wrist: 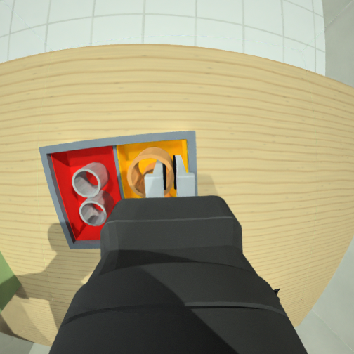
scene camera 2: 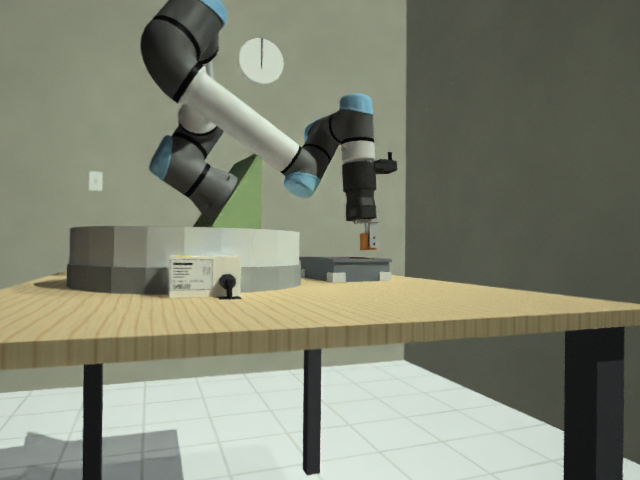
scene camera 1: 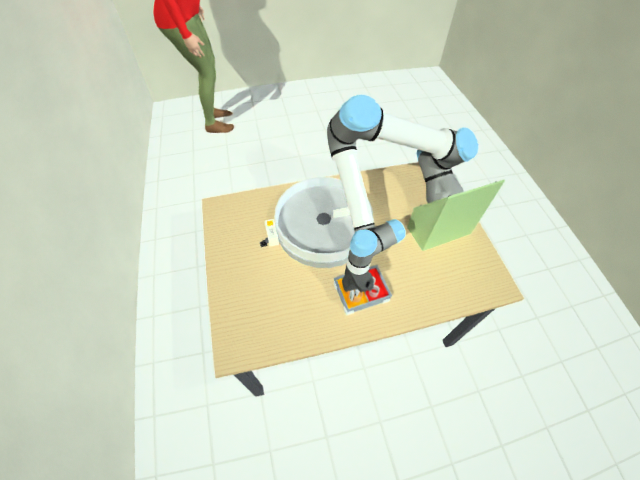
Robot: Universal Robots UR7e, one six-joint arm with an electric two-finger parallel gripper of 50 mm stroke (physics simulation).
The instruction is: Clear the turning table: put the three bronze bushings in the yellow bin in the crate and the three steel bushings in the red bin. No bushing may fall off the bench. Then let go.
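Frame: origin at the arm's base, x ahead, y left, z up, level; metres.
Seen in the pictures: gripper, fingertip midpoint: (scene camera 2: 372, 248) (scene camera 1: 352, 298); arm's base, link origin: (scene camera 2: 222, 197) (scene camera 1: 445, 197).
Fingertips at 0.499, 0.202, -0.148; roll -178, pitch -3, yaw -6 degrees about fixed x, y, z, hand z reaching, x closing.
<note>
Pixels of each thing's top centre, then the offset from my fingertips to it, as dx, dy, dz. "pt": a spot on its surface instead. Level surfaces: height alone.
- bronze bushing, top centre: (scene camera 2: 368, 232) -0.016, +0.001, +0.035
- crate, surface spot: (scene camera 2: 317, 269) pt -0.059, -0.109, -0.050
- white box, surface spot: (scene camera 2: 191, 279) pt +0.203, -0.452, -0.048
- bench's, surface height: dz -0.074
My gripper (scene camera 1: 354, 294) (scene camera 2: 370, 241) (wrist: 169, 165) is shut on the wall of a bronze bushing (scene camera 2: 364, 241) (wrist: 135, 182), held upright above the crate (scene camera 2: 317, 269) (wrist: 155, 136). In the wrist view the bushing lies over the yellow bin (wrist: 180, 149). More bronze shows through its opening; how many bushings lie below cannot be told. Two steel bushings (wrist: 102, 174) (wrist: 82, 213) are in the red bin (wrist: 69, 197). A third steel bushing does not show. No bushing shows on the visible part of the turning table (scene camera 1: 299, 222) (scene camera 2: 149, 245); my arm hides its right part.
A white box (scene camera 1: 272, 235) (scene camera 2: 191, 279) with a black knob stands beside the turning table. A green slanted panel (scene camera 1: 452, 219) (scene camera 2: 245, 201) stands near the arm's base. The crate sits near the bench's (scene camera 1: 279, 320) front edge. A person (scene camera 1: 204, 67) stands on the floor behind the bench.
</note>
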